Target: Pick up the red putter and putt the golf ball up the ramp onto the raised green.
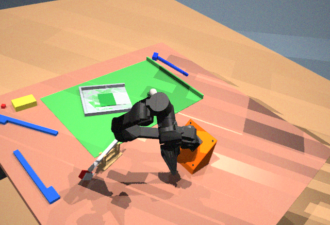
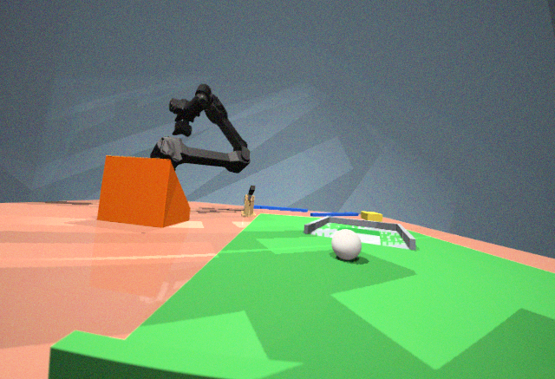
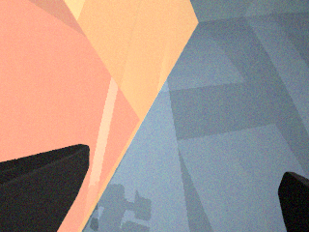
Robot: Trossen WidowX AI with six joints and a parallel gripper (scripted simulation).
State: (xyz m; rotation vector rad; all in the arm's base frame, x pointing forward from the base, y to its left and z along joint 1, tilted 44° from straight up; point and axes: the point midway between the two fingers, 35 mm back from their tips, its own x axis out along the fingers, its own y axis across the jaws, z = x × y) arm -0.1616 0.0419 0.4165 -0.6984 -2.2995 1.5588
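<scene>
My gripper tip is 370 mm short of the tan putter stand, 20 mm to the left of it and 300 mm above it. The rest, counted from my gripper tip: green mat: 690 mm ahead, 300 mm to the right, 330 mm below; then red putter: 360 mm ahead, 10 mm to the left, 270 mm below; then white golf ball: 650 mm ahead, 450 mm to the right, 310 mm below.
</scene>
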